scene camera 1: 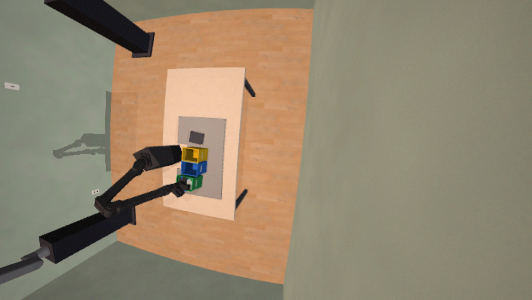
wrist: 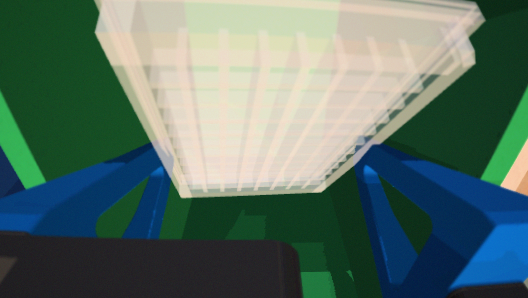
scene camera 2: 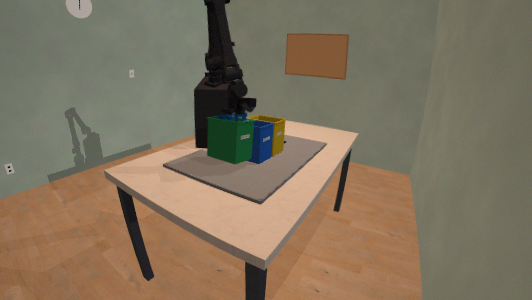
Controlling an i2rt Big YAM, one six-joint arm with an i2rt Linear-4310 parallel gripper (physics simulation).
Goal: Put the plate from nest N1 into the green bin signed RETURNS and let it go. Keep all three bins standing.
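Places are measured from the arm's base along level axes (x back, y left, z down), in metres.
Pixels of known places: gripper, between the fingertips: (scene camera 1: 188, 182) (wrist: 263, 148); arm's base, origin of its link: (scene camera 1: 146, 159) (scene camera 2: 216, 82).
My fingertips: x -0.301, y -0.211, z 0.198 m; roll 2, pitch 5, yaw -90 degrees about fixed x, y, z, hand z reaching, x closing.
Ahead of a thing's pixels: the offset from my fingertips to its middle. "spot": to the spot under its first point. Level surfaces: height alone.
A clear plate with a grid of wells @(spot: dx -0.034, dy +0.006, dz -0.034 m) (wrist: 255, 115) is between the blue fingertips in the wrist view, inside the green bin. My gripper (wrist: 263, 148) is shut on the plate's two long sides, with the fingers wide apart. The green bin @(dx +0.012, dy -0.003, dz +0.037 m) (scene camera 2: 225, 140) (scene camera 1: 198, 184) (wrist: 45, 100) stands upright on the grey mat (scene camera 2: 270, 175) (scene camera 1: 214, 150), its walls around the plate and fingers. The blue bin @(dx -0.009, dy +0.142, dz +0.075 m) (scene camera 2: 261, 142) (scene camera 1: 201, 168) and the yellow bin @(dx -0.009, dy +0.272, dz +0.075 m) (scene camera 2: 278, 137) (scene camera 1: 202, 155) stand upright beside it in a row. The bin's floor shows partly below the plate. The nest labels are not readable.
A dark flat block @(dx +0.048, dy +0.427, dz +0.157 m) (scene camera 1: 196, 137) lies on the mat beyond the yellow bin. The arm's dark base box (scene camera 1: 162, 157) stands at the table @(dz +0.178 m) (scene camera 1: 205, 90) edge near the yellow bin. The blue bin is close against the green one.
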